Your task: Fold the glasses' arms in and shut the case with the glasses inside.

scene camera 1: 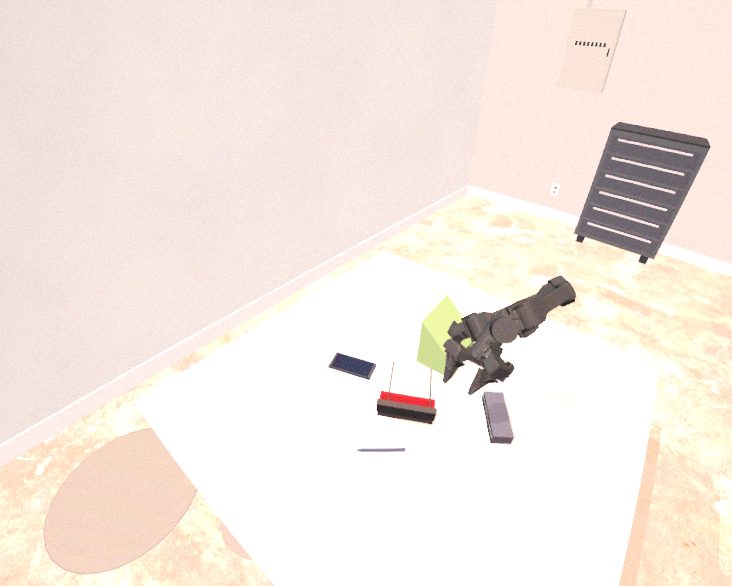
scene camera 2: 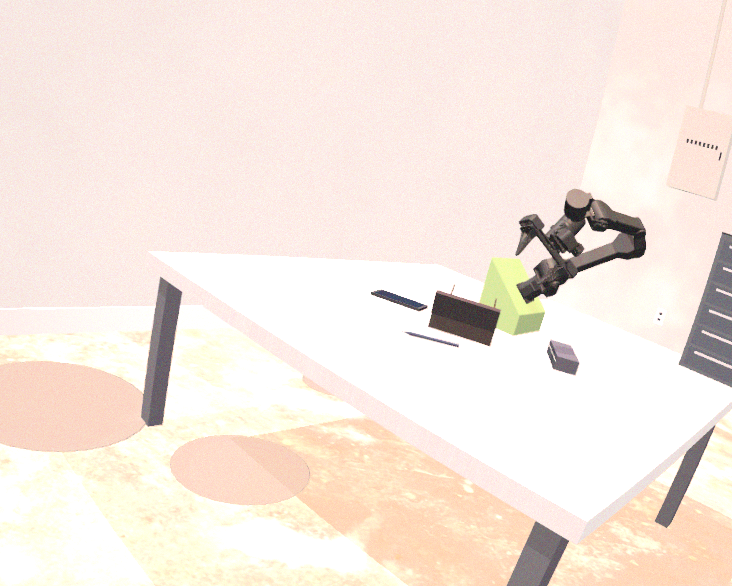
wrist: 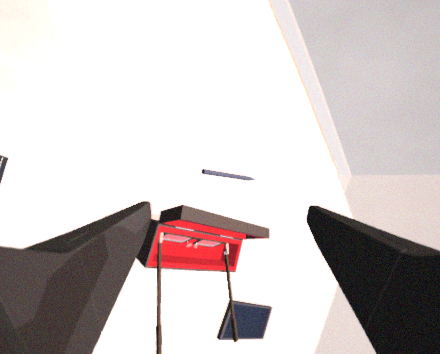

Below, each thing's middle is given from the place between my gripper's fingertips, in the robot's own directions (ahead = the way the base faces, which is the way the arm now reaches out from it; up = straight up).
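Labels:
Glasses case [scene camera 2: 455, 315]: my hand is 130 mm to the left of it, 10 mm beyond it and 160 mm above it. Going by their middles, the glasses case is the nearest to my hand of the things named here, and the dark blue flat slab [wrist: 252, 319] the farthest. Counted from my hand, the slab is far to the right, a bit behind and a good way below; the grey block [scene camera 1: 499, 427] is 120 mm to the left, 130 mm behind and 200 mm below.

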